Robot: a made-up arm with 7 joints. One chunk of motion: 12 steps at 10 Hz.
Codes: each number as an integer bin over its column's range. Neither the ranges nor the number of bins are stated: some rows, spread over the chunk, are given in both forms.
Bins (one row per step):
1: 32 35 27 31 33 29 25
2: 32 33 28 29 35 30 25
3: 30 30 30 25 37 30 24
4: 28 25 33 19 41 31 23
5: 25 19 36 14 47 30 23
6: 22 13 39 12 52 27 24
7: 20 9 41 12 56 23 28
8: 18 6 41 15 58 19 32
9: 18 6 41 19 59 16 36
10: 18 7 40 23 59 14 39
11: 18 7 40 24 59 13 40
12: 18 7 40 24 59 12 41
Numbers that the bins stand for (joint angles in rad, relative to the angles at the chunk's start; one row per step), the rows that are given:
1: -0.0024 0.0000 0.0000 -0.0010 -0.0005 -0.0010 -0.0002
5: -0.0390 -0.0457 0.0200 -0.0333 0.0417 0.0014 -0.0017
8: -0.0757 -0.0829 0.0311 -0.0314 0.0749 -0.0248 0.0054
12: -0.0757 -0.0800 0.0289 -0.0143 0.0779 -0.0414 0.0125
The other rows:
2: -0.0024 -0.0057 0.0022 -0.0048 0.0056 0.0014 -0.0002
3: -0.0129 -0.0143 0.0067 -0.0124 0.0116 0.0014 -0.0010
4: -0.0233 -0.0286 0.0133 -0.0238 0.0237 0.0038 -0.0017
6: -0.0548 -0.0629 0.0267 -0.0371 0.0568 -0.0057 -0.0010
7: -0.0652 -0.0743 0.0311 -0.0371 0.0689 -0.0152 0.0022
9: -0.0757 -0.0829 0.0311 -0.0238 0.0779 -0.0319 0.0086
10: -0.0757 -0.0800 0.0289 -0.0162 0.0779 -0.0367 0.0110
11: -0.0757 -0.0800 0.0289 -0.0143 0.0779 -0.0390 0.0117

